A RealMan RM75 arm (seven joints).
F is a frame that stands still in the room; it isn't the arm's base.
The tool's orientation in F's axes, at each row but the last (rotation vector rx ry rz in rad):
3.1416 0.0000 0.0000
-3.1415 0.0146 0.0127
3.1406 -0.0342 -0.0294
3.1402 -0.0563 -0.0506
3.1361 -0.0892 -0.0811
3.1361 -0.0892 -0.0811
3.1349 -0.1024 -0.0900
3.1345 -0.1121 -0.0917
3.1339 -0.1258 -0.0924
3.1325 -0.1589 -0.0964
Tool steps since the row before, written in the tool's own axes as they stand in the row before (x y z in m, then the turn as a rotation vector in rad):
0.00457 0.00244 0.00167 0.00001 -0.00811 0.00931
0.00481 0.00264 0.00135 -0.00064 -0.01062 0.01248
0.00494 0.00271 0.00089 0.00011 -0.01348 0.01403
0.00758 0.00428 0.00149 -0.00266 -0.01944 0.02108
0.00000 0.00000 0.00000 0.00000 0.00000 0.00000
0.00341 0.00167 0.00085 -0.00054 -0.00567 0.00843
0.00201 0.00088 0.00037 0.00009 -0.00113 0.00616
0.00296 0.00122 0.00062 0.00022 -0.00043 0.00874
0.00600 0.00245 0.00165 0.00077 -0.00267 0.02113
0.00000 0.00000 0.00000 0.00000 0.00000 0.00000
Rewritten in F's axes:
0.00457 -0.00244 -0.00167 0.00001 0.00811 -0.00931
0.00477 -0.00268 -0.00139 -0.00064 0.01063 -0.01247
0.00486 -0.00282 -0.00098 0.00014 0.01347 -0.01404
0.00737 -0.00455 -0.00173 -0.00264 0.01952 -0.02100
0.00000 0.00000 0.00000 0.00000 0.00000 0.00000
0.00326 -0.00186 -0.00102 -0.00065 0.00568 -0.00842
0.00192 -0.00101 -0.00048 -0.00019 0.00111 -0.00616
0.00282 -0.00143 -0.00078 -0.00026 0.00040 -0.00874
0.00568 -0.00293 -0.00198 -0.00027 0.00257 -0.02115
0.00000 0.00000 0.00000 0.00000 0.00000 0.00000

